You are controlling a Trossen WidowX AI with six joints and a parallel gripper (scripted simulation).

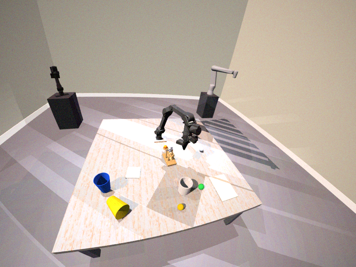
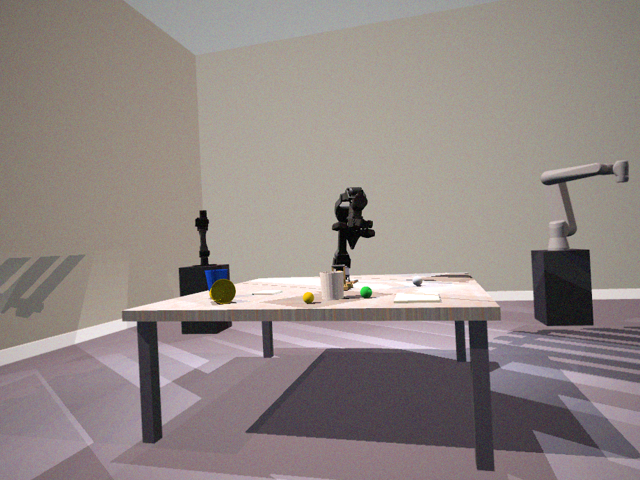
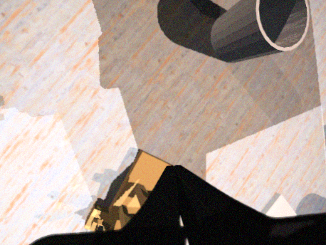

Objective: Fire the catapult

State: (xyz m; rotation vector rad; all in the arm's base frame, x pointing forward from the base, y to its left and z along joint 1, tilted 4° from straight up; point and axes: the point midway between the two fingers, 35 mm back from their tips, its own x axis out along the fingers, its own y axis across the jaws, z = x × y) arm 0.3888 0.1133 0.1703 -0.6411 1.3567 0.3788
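The orange ball is 190 mm behind my gripper tip, 120 mm below it and 90 mm to the right of it. From my gripper tip the other things lie so: white mug (220 mm ahead, 150 mm below, 60 mm to the right); then wooden catapult (130 mm below, 120 mm behind, 70 mm to the right); then green ball (240 mm ahead, 160 mm below, 70 mm to the left).
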